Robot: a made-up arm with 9 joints. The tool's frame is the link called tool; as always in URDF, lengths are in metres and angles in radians.
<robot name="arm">
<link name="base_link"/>
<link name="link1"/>
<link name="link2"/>
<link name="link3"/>
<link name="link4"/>
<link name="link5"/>
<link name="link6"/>
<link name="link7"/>
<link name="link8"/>
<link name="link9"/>
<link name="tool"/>
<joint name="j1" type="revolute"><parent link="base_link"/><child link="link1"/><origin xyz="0.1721 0.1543 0.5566" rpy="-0.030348 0.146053 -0.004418"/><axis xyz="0 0 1"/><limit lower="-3.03" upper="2.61"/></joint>
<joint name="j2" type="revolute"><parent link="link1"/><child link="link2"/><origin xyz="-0.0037 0.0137 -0.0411" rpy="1.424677 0 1.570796"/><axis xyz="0 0 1"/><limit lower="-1.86" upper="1.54"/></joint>
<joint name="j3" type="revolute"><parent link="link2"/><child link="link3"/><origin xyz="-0.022 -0.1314 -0.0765" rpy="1.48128 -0.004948 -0.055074"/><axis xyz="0 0 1"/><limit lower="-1.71" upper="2.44"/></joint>
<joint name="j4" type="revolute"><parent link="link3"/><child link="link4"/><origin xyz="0.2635 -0.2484 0.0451" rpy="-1.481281 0.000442 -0.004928"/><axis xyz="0 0 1"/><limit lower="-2.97" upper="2.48"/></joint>
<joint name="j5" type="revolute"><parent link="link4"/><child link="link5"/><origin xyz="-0.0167 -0.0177 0.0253" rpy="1.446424 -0.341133 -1.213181"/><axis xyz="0 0 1"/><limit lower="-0.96" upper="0.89"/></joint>
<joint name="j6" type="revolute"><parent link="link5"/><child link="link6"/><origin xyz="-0.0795 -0.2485 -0.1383" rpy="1.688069 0.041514 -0.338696"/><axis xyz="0 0 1"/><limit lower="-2.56" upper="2.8"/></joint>
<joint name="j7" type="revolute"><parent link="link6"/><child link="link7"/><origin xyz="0.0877 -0.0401 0.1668" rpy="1.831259 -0.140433 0.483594"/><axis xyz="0 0 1"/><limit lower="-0.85" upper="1.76"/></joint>
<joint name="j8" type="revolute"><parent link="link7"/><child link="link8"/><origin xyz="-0.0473 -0.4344 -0.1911" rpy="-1.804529 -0.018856 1.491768"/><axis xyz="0 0 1"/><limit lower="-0.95" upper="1.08"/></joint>
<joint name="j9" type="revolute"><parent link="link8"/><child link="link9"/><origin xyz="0.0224 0.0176 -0.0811" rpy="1.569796 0.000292 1.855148"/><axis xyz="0 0 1"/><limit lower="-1.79" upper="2.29"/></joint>
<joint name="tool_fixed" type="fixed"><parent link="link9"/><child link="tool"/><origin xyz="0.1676 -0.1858 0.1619" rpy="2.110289 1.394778 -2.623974"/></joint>
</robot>
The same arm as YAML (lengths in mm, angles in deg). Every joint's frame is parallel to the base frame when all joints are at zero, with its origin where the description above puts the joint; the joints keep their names.
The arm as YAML. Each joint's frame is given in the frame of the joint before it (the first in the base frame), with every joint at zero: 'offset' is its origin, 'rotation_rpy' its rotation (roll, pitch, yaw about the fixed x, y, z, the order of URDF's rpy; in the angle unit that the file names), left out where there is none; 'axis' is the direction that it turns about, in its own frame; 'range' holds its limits. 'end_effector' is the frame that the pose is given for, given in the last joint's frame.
length_unit: mm
angle_unit: deg
chain:
  - id: j1
    offset: [172.1, 154.3, 556.6]
    axis: [0.1456, 0.0297, 0.988898]
    range: [-173.61, 149.54]
  - id: j2
    offset: [-9.6, 12.5, -40.5]
    axis: "+x"
    range: [-106.57, 88.24]
  - id: j3
    offset: [-76.5, -25.9, -130.7]
    axis: [0.089396, -0.085096, -0.992354]
    range: [-97.98, 139.8]
  - id: j4
    offset: [-242.1, 258.0, -89.4]
    axis: "+x"
    range: [-170.17, 142.09]
  - id: j5
    offset: [25.3, -18.1, -16.2]
    axis: [0.116903, -0.966828, -0.227107]
    range: [-55.0, 50.99]
  - id: j6
    offset: [-275.1, 106.1, 15.8]
    axis: "-x"
    range: [-146.68, 160.43]
  - id: j7
    offset: [-166.8, 62.2, -73.7]
    axis: [0.254993, 0.937273, -0.237693]
    range: [-48.7, 100.84]
  - id: j8
    offset: [373.5, -291.0, 57.2]
    axis: [-0.001, 0.0068, 0.999976]
    range: [-54.43, 61.88]
  - id: j9
    offset: [-26.4, -11.2, -81.1]
    axis: "-x"
    range: [-102.56, 131.21]
end_effector:
  offset: [-161.9, -168.8, -184.7]
  rotation_rpy: [1.27, 5.03, 8.75]

